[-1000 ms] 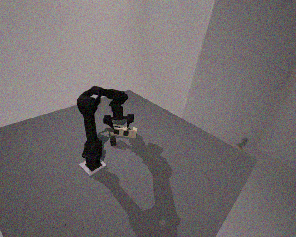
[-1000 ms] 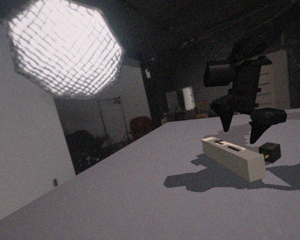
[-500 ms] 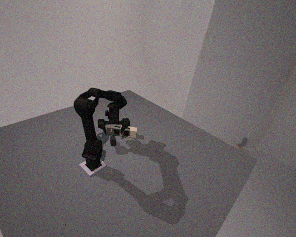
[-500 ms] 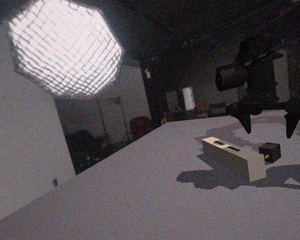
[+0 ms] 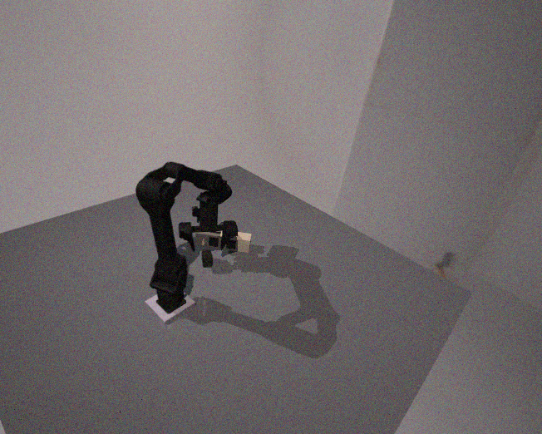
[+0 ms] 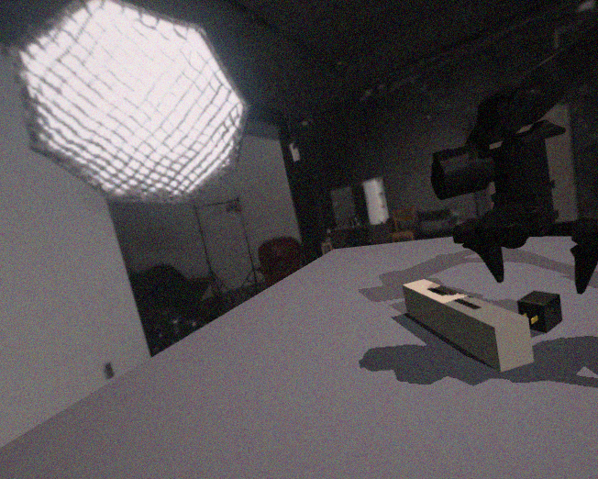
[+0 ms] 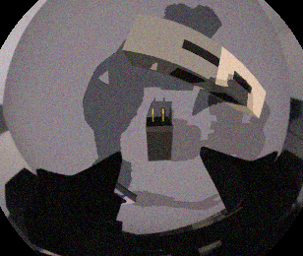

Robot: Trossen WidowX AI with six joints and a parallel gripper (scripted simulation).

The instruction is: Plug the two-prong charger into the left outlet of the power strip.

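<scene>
Right now my gripper tip is 10 mm short of the two-prong charger, 20 mm to the right of it and 40 mm above it.
</scene>
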